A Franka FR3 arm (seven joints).
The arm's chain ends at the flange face. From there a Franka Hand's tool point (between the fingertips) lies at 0.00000 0.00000 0.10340 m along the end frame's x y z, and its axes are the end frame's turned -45 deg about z.
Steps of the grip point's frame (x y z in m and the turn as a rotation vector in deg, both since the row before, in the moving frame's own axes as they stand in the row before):
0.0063 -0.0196 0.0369 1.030 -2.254 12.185
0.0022 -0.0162 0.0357 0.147 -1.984 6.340
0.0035 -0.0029 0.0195 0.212 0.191 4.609
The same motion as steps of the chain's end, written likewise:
-0.0051 -0.0194 0.0370 -0.865 -2.322 12.185
-0.0071 -0.0152 0.0358 -1.299 -1.507 6.340
0.0004 -0.0040 0.0195 0.285 -0.015 4.609

